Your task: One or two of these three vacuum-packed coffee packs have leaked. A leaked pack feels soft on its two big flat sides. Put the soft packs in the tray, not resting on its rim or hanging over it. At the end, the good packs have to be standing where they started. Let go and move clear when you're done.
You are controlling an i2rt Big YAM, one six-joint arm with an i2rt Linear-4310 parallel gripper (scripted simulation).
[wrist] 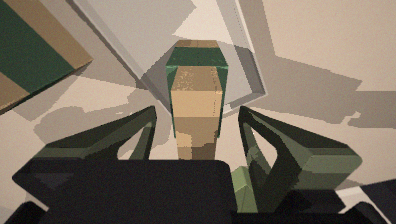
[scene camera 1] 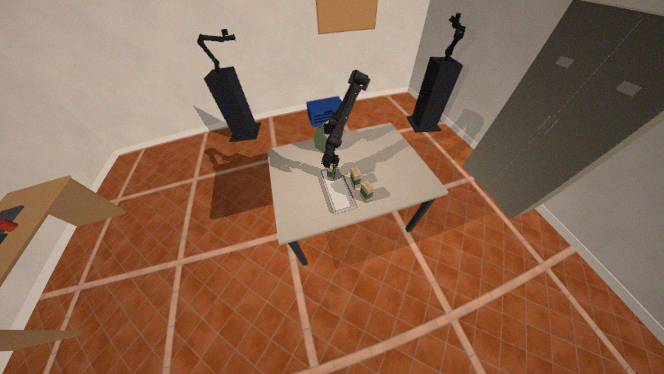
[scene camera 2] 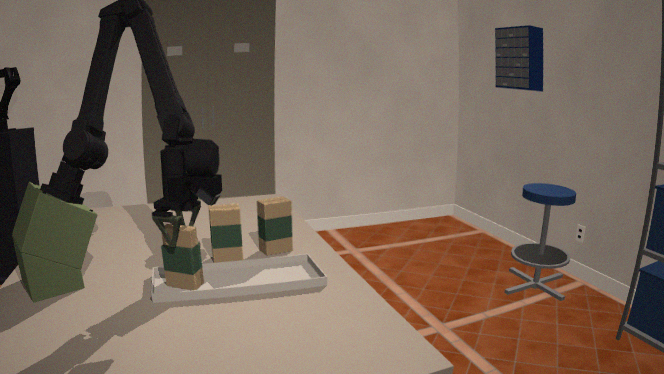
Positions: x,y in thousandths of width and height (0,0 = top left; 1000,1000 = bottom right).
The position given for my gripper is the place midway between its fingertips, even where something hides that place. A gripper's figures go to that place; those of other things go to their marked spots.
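A tray (wrist: 367,190) sits 0.23 m from the lens, and my own gripper (wrist: 499,498) is 0.13 m from the lens.
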